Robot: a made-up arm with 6 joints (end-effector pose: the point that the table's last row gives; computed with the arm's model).
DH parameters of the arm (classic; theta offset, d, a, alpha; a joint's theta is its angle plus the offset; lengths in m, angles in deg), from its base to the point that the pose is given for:
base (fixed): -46.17 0 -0.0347 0
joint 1: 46.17 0.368 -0.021 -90
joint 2: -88.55 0 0.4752 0
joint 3: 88.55 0.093 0.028 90
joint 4: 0 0.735 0.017 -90
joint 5: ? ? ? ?
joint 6: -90 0.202 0.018 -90
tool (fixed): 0 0.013 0 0
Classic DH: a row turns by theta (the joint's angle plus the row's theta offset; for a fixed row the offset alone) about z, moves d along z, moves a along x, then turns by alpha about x.
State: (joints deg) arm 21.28 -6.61 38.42 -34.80 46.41 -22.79
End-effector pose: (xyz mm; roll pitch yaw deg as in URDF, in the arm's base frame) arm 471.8 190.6 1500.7 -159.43 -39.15 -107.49
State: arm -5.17 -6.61 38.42 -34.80 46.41 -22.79
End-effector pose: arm 493.7 -47.6 1500.7 -159.43 -39.15 -133.94
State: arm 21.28 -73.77 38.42 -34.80 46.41 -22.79
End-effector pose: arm -810.5 -308.8 1308.2 -112.23 11.68 -120.59
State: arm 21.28 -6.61 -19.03 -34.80 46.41 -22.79
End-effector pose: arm -298.3 -109.3 1689.9 -118.23 3.99 -121.41
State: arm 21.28 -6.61 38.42 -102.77 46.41 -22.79
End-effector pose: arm 338.4 96.6 1599.0 -113.70 -42.94 161.92
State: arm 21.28 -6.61 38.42 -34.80 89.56 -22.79
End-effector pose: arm 446.9 149.7 1360.0 147.53 -37.43 -86.69
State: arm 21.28 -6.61 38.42 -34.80 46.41 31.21
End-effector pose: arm 477.5 197.7 1482.7 -163.80 12.49 -90.57
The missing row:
joint 5: 0 -0.006 0.002 90
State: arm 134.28 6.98 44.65 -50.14 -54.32 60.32
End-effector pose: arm -647.5 388.3 1426.7 -118.51 -28.78 80.59
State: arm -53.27 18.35 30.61 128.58 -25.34 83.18
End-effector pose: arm 540.3 -646.2 1381.7 -30.36 -39.13 35.69
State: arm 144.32 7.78 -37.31 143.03 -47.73 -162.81
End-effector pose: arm 177.0 -120.7 1652.6 -107.38 23.28 38.27
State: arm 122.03 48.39 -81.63 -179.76 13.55 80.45
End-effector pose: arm 14.0 -203.3 1417.6 -99.83 45.98 -71.44
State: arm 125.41 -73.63 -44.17 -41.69 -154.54 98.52
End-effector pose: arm 401.2 -844.5 225.7 -11.09 44.50 -135.63
